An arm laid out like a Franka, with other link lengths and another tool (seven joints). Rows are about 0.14 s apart.
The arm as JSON. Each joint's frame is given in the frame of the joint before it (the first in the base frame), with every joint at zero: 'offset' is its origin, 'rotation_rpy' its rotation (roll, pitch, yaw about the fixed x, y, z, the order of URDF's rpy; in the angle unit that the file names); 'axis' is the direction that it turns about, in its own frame. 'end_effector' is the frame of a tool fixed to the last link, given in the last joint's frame.
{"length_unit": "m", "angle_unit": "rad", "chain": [
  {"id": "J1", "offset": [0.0, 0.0, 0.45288], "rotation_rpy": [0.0, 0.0, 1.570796], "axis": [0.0, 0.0, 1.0]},
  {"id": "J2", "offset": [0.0, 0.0, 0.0], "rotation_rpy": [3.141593, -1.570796, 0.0], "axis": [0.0, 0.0, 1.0]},
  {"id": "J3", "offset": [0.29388, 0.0, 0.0], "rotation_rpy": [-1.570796, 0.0, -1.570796], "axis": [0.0, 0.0, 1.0]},
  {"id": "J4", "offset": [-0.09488, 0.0, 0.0], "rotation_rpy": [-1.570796, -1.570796, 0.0], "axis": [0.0, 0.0, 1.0]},
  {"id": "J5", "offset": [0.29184, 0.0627, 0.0], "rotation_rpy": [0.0, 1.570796, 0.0], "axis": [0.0, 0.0, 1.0]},
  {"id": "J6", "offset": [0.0, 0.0, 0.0], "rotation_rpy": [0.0, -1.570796, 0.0], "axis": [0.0, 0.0, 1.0]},
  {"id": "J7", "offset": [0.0, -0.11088, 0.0], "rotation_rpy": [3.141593, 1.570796, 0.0], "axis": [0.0, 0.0, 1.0]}
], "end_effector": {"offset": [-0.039, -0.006, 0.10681], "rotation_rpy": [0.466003, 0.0, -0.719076]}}
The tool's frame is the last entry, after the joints.
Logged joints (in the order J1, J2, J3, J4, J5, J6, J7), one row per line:
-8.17 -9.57 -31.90 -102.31 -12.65 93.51 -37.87
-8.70 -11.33 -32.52 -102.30 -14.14 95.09 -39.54
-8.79 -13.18 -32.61 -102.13 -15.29 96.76 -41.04
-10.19 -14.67 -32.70 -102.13 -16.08 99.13 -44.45
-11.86 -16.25 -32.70 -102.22 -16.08 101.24 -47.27
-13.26 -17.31 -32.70 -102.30 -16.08 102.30 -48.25
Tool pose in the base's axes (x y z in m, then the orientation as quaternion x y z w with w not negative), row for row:
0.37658 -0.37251 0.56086 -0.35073 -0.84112 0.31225 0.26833
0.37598 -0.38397 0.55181 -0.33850 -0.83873 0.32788 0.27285
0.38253 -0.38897 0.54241 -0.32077 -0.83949 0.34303 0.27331
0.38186 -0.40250 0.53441 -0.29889 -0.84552 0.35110 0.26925
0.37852 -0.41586 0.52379 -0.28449 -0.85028 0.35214 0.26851
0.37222 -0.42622 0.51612 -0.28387 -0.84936 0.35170 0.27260
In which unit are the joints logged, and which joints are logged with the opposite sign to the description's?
The joints are logged in degrees. Opposite sign: J2.
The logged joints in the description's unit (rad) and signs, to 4 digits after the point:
-0.1426 0.1670 -0.5568 -1.7856 -0.2208 1.6321 -0.6610
-0.1518 0.1977 -0.5676 -1.7855 -0.2468 1.6596 -0.6901
-0.1534 0.2300 -0.5692 -1.7825 -0.2669 1.6888 -0.7163
-0.1778 0.2560 -0.5707 -1.7825 -0.2806 1.7301 -0.7758
-0.2070 0.2836 -0.5707 -1.7841 -0.2806 1.7670 -0.8250
-0.2314 0.3021 -0.5707 -1.7855 -0.2806 1.7855 -0.8421

